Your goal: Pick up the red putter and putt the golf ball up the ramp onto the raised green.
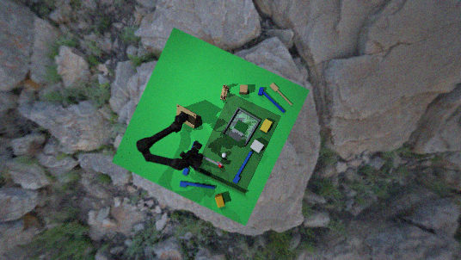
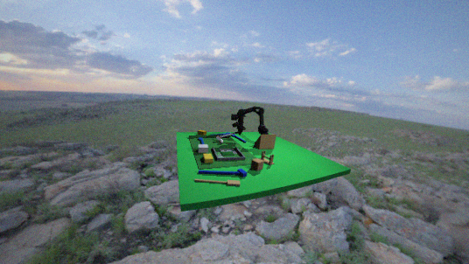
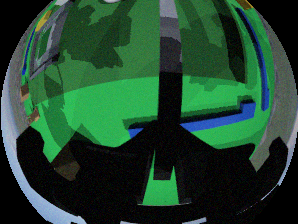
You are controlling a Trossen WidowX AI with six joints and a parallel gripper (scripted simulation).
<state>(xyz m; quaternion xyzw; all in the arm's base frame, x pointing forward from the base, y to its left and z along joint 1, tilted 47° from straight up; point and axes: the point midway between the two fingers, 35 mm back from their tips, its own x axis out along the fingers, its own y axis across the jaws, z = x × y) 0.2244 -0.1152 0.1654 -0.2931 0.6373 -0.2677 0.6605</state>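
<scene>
Right now my gripper tip is 12 cm short of the red putter and 1 cm to the right of it. Also, from my gripper tip: white golf ball (21 cm ahead, 9 cm to the left, 5 cm below); then white block (40 cm ahead, 30 cm to the left, 5 cm below); then dark green course (25 cm ahead, 23 cm to the left, 7 cm below).
</scene>
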